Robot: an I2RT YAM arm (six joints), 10 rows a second.
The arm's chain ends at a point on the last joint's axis. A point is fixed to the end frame.
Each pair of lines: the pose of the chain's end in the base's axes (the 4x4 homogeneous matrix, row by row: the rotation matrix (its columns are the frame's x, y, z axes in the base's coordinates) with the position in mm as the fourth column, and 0 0 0 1 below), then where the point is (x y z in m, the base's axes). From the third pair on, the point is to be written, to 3 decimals.
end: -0.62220 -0.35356 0.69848 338.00; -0.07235 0.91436 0.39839 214.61; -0.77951 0.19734 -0.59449 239.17; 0 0 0 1
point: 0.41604 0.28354 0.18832
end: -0.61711 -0.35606 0.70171 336.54; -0.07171 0.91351 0.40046 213.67; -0.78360 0.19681 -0.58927 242.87; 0 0 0 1
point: 0.41481 0.28280 0.19264
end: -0.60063 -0.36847 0.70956 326.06; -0.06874 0.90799 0.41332 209.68; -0.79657 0.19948 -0.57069 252.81; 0 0 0 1
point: 0.405 0.280 0.205
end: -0.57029 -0.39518 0.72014 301.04; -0.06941 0.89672 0.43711 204.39; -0.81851 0.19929 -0.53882 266.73; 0 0 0 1
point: 0.380 0.277 0.223
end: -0.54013 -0.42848 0.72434 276.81; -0.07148 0.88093 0.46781 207.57; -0.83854 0.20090 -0.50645 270.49; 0 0 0 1
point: 0.355 0.283 0.230
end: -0.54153 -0.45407 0.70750 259.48; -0.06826 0.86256 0.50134 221.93; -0.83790 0.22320 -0.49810 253.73; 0 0 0 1
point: 0.335 0.301 0.215
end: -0.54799 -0.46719 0.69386 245.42; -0.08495 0.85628 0.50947 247.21; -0.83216 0.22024 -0.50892 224.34; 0 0 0 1
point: 0.319 0.327 0.184
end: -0.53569 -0.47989 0.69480 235.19; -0.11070 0.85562 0.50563 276.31; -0.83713 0.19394 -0.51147 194.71; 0 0 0 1
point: 0.308 0.356 0.154
